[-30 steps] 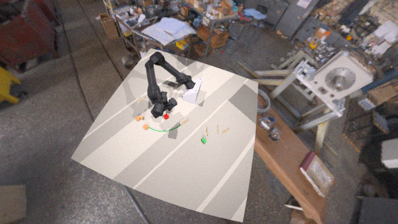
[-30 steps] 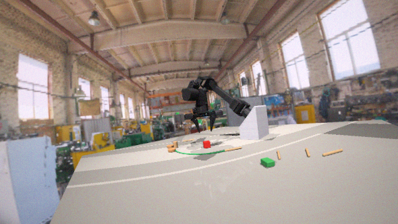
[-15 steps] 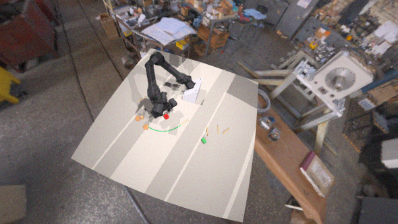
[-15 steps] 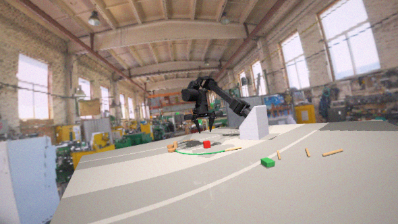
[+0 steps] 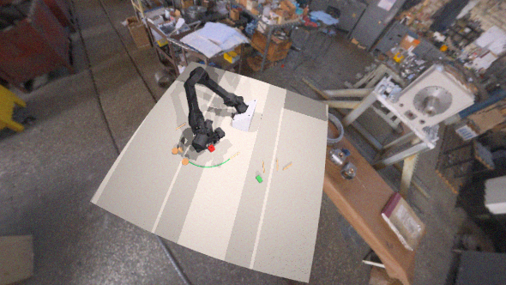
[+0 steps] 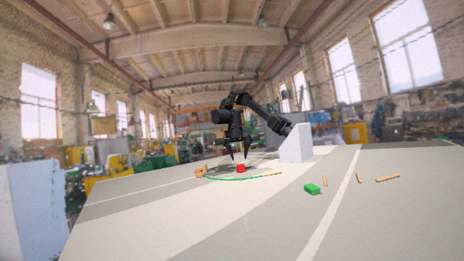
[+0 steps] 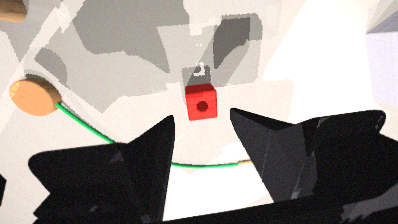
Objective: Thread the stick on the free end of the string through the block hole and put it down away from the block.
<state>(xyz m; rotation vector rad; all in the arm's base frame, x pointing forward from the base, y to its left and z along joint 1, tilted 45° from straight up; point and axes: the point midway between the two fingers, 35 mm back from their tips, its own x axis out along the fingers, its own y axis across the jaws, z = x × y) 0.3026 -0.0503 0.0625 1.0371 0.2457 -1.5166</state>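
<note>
My gripper tip is 40 mm above the small red block. Also, from my gripper tip: wooden peg (160 mm to the right, 90 mm ahead, 40 mm below); small green block (350 mm to the left, 50 mm below, 50 mm ahead).
</note>
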